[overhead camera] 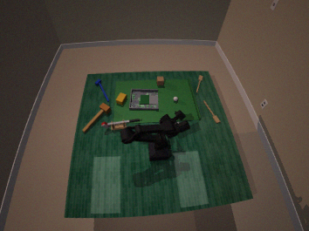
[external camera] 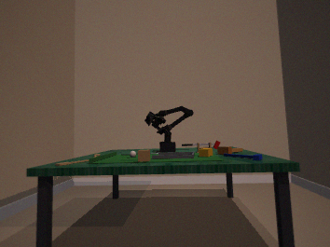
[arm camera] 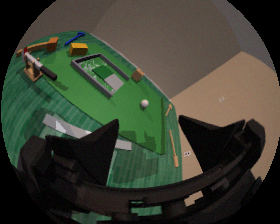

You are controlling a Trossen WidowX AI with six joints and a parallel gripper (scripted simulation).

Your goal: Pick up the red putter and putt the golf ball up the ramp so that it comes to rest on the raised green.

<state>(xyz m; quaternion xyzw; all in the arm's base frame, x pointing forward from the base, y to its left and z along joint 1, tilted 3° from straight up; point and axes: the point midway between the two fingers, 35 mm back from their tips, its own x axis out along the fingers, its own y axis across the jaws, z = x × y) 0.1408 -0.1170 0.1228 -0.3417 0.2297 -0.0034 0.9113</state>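
My gripper tip is 370 mm to the right of the red putter, 140 mm above it and 60 mm short of it. The rest, counted from my gripper tip: white golf ball 260 mm ahead, 170 mm below, 130 mm to the right; wooden rack 390 mm to the left, 160 mm below, 70 mm ahead; orange block 350 mm to the left, 330 mm ahead, 170 mm below.
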